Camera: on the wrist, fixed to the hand. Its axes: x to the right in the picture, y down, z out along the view.
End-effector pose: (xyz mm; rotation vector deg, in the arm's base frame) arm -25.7 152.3 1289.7 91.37 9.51 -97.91
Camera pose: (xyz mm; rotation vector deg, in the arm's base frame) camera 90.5 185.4 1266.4 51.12 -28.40 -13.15
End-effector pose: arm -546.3 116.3 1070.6 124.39 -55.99 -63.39
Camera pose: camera -456.8 93.4 1151.9 31.95 -91.83 -14.03
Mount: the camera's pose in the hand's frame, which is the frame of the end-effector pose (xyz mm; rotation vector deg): 16.5 38.1 -115.8 -27.39 8.94 92.72
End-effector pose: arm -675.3 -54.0 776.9 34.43 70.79 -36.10
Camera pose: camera -720.8 53.5 738.0 57.01 36.51 59.73
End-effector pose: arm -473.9 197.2 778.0 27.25 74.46 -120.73
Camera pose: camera -462.6 282.7 690.2 57.12 47.83 -23.83
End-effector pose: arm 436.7 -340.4 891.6 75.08 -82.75 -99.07
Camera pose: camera 528.0 -415.0 926.6 -9.10 -67.95 -38.96
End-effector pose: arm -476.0 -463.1 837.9 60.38 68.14 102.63
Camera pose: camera -592.7 -500.1 850.3 -76.31 17.47 -135.71
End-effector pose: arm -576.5 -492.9 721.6 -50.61 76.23 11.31
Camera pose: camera -682.2 -548.8 692.6 1.83 109.05 100.85
